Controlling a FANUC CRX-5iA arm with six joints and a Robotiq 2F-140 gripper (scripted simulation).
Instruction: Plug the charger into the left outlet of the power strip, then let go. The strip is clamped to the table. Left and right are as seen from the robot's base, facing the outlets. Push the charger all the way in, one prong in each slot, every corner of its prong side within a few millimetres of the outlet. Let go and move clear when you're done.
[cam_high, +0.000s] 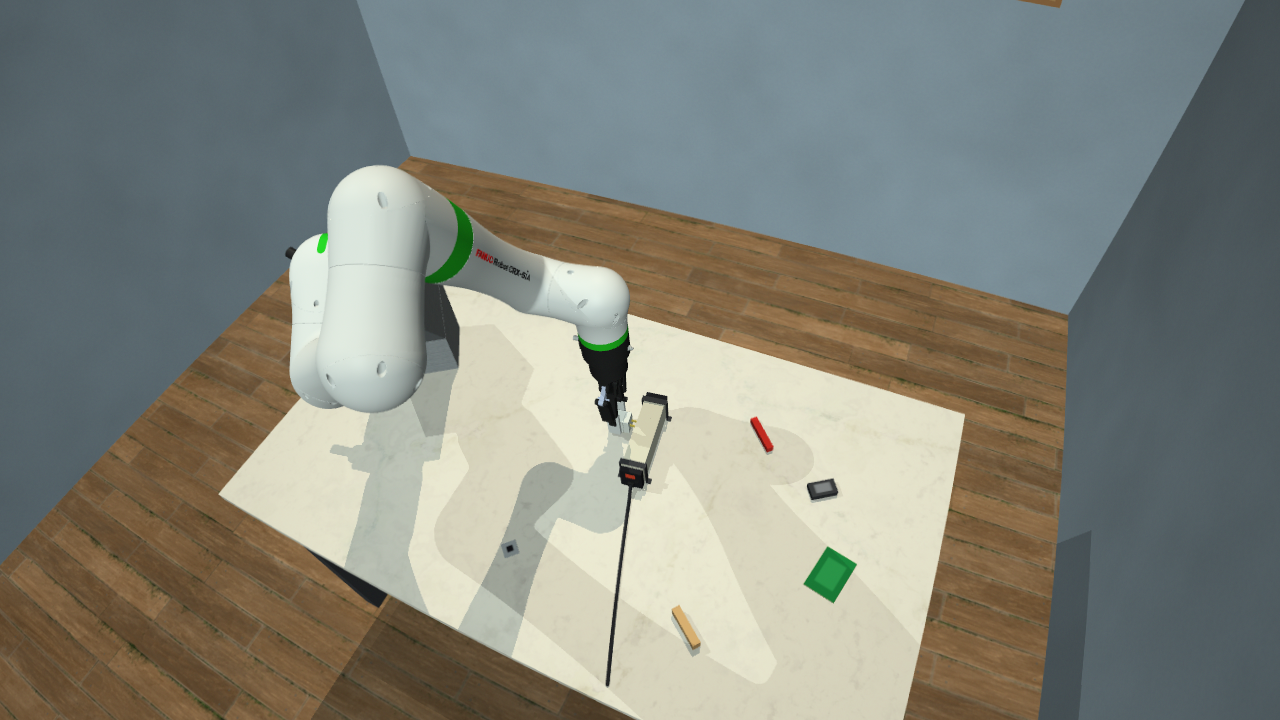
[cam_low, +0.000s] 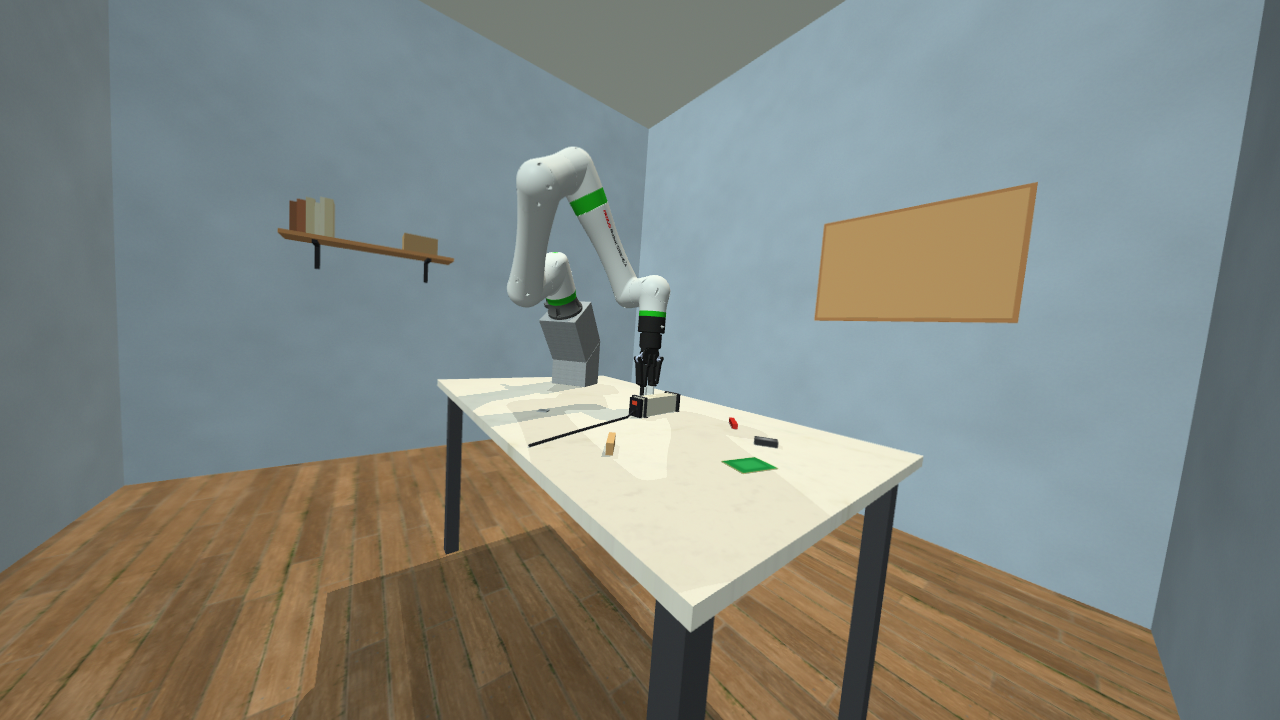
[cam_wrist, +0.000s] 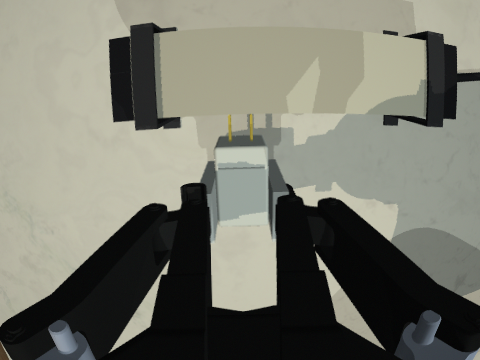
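My hand is 1 cm short of the white charger and 1 cm above it. Round my hand: grey square tile: 8 cm behind, 34 cm to the right, 4 cm below.
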